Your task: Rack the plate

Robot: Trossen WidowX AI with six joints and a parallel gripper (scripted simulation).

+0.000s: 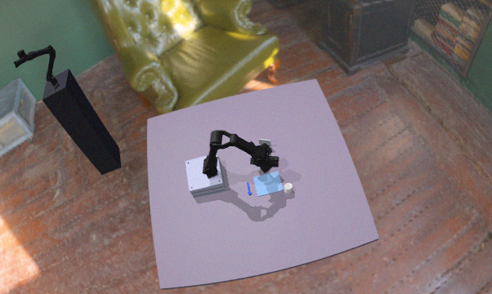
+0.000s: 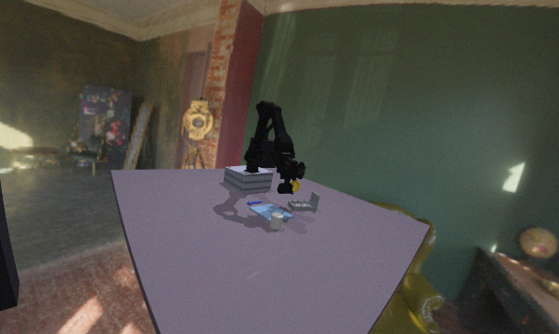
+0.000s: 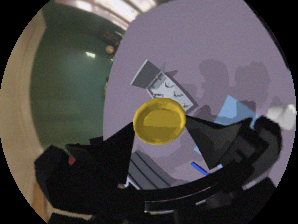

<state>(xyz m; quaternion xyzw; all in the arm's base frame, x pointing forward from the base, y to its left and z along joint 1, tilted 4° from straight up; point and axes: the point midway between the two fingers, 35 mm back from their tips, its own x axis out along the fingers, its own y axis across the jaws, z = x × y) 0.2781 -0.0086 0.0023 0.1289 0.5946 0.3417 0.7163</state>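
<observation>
The grey dish rack lies 70 mm below my gripper tip, 40 mm to the left of it and 40 mm ahead of it. The rest, counted from my gripper tip: white cup (240 mm to the right, 100 mm ahead, 70 mm below); blue utensil (150 mm to the right, 110 mm behind, 90 mm below); yellow plate (10 mm to the right, 10 mm above).
</observation>
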